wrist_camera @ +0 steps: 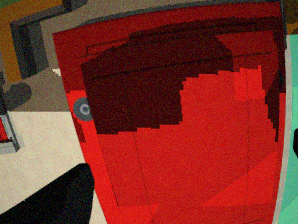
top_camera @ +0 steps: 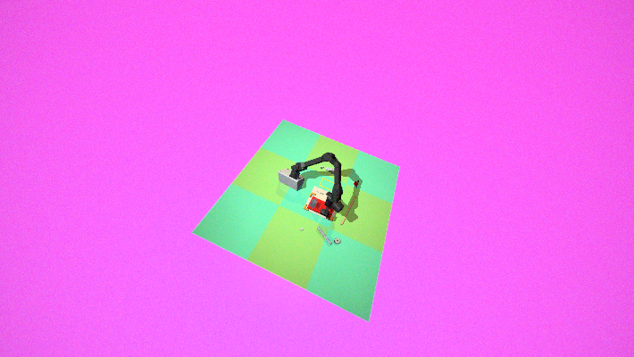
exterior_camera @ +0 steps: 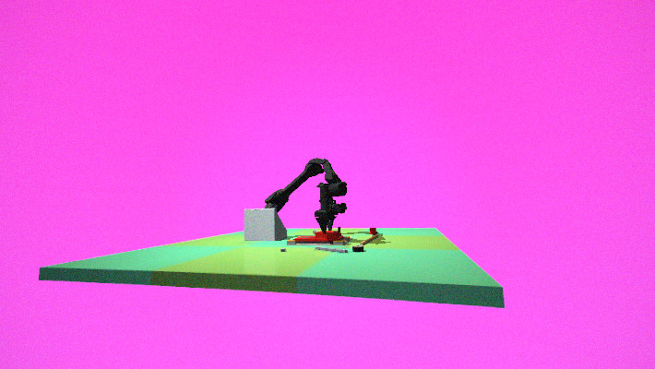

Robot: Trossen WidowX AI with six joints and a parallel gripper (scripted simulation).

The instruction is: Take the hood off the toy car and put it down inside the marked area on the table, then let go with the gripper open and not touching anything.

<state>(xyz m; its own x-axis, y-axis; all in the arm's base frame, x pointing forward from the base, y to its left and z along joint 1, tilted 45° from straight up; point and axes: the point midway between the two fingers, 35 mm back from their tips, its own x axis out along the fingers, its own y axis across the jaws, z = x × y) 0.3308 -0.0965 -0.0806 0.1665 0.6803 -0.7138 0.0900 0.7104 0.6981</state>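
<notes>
My gripper tip is right at the red hood. From my gripper tip the other things lie so: thin orange rod (18 cm ahead, 8 cm to the left, 4 cm below); wheel (20 cm to the right, 15 cm ahead, 4 cm below); grey rod (20 cm to the right, 5 cm ahead, 4 cm below).
</notes>
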